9 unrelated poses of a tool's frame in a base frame.
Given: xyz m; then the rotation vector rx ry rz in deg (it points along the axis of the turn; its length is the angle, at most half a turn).
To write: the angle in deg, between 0 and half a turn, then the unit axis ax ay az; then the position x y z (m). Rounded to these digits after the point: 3 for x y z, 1 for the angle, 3 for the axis.
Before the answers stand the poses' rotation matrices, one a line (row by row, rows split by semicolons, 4 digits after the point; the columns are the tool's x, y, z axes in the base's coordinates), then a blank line. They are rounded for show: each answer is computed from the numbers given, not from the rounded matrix.
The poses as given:
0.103, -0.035, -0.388, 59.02, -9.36, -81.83
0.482, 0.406, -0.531, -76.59, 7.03, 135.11
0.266, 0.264, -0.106, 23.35, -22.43, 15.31
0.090, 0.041, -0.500, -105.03, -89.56, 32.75
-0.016, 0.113, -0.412, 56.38, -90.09, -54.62
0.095, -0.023, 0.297, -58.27, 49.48, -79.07
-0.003, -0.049, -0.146, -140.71, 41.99, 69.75
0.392, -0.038, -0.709, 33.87, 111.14, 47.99
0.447, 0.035, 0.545, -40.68, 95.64, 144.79
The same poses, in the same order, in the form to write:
0.2095 0.7275 -0.6534; -0.8562 -0.1862 -0.4819; -0.4722 0.6604 0.5839
-0.4462 -0.4034 -0.7988; 0.3183 -0.9058 0.2796; -0.8364 -0.1295 0.5326
0.8913 -0.3274 -0.3138; 0.1729 0.8851 -0.4321; 0.4192 0.3309 0.8455
0.1927 0.6925 -0.6952; 0.9776 -0.0745 0.1968; 0.0845 -0.7176 -0.6913
-0.1601 -0.1330 -0.9781; -0.9287 0.3560 0.1036; 0.3344 0.9250 -0.1805
0.0349 0.3559 0.9339; -0.9955 -0.0701 0.0640; 0.0883 -0.9319 0.3518
0.5099 -0.5654 -0.6483; -0.3083 -0.8237 0.4759; -0.8031 -0.0428 -0.5943
-0.4687 0.0673 0.8808; 0.6872 0.6542 0.3157; -0.5550 0.7533 -0.3528
-0.8954 -0.2700 -0.3542; -0.2198 -0.4238 0.8787; -0.3873 0.8646 0.3201

101.3, 0.582, -0.092, -0.808, 0.103, -0.035, -0.388
155.5, -0.493, 0.045, 0.869, 0.482, 0.406, -0.531
35.8, 0.652, -0.626, 0.427, 0.266, 0.264, -0.106
141.9, -0.740, -0.631, 0.231, 0.090, 0.041, -0.500
119.5, 0.472, -0.754, -0.457, -0.016, 0.113, -0.412
110.0, -0.530, 0.450, -0.719, 0.095, -0.023, 0.297
162.6, -0.866, 0.258, 0.429, -0.003, -0.049, -0.146
125.7, 0.269, 0.884, 0.382, 0.392, -0.038, -0.709
178.2, -0.228, 0.537, 0.812, 0.447, 0.035, 0.545

